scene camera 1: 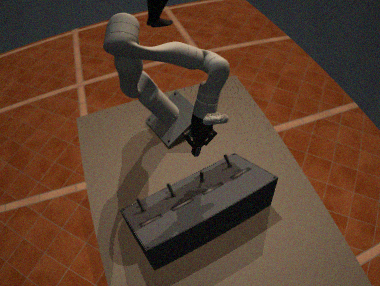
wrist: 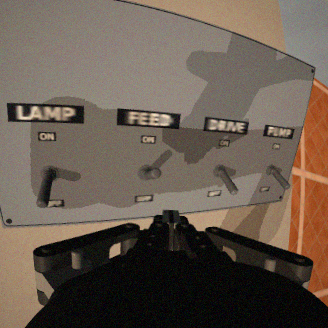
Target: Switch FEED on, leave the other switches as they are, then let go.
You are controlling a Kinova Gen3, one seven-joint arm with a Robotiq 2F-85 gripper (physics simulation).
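Places are measured from the arm's base along level axes (x ahead, y right, z down), in centimetres.
Where they show: gripper, fingertip midpoint: (scene camera 1: 195,155) (wrist: 169,220); arm's base, link origin: (scene camera 1: 169,114).
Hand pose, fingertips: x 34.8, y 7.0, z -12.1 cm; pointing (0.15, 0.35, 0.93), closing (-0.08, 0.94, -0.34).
Observation:
Things, the pixels of their top centre, and the offset from my fingertips. Level surfaces: height alone.
- FEED switch lever, top centre: (wrist: 156,172) (scene camera 1: 201,172) dx +4.7, dy +0.2, dz +4.2 cm
- LAMP lever, top centre: (wrist: 40,188) (scene camera 1: 227,157) dx +3.1, dy -11.7, dz +5.3 cm
- DRIVE lever, top centre: (wrist: 235,180) (scene camera 1: 170,186) dx +3.6, dy +12.3, dz +5.3 cm
- PUMP lever, top centre: (wrist: 288,177) (scene camera 1: 139,201) dx +3.8, dy +24.3, dz +5.3 cm
- beige table, surface height: dz +18.3 cm
The FEED switch lever (scene camera 1: 202,177) (wrist: 153,173) is foreshortened in the wrist view and leans differently from the others, apparently toward its ON mark. The LAMP lever (scene camera 1: 227,161) (wrist: 45,190), DRIVE lever (scene camera 1: 170,190) (wrist: 228,181) and PUMP lever (scene camera 1: 140,205) (wrist: 280,178) tilt toward their OFF marks. My gripper (scene camera 1: 195,153) (wrist: 169,220) is shut and empty. It hangs above and behind the FEED switch, on the arm's side, apart from every lever.
The grey switch box (scene camera 1: 239,202) (wrist: 100,55) stands on the beige table (scene camera 1: 300,240) in front of the arm's base plate (scene camera 1: 169,138). The arm's shadow falls across the panel. A dark leg and foot (scene camera 1: 159,22) show on the floor at the back.

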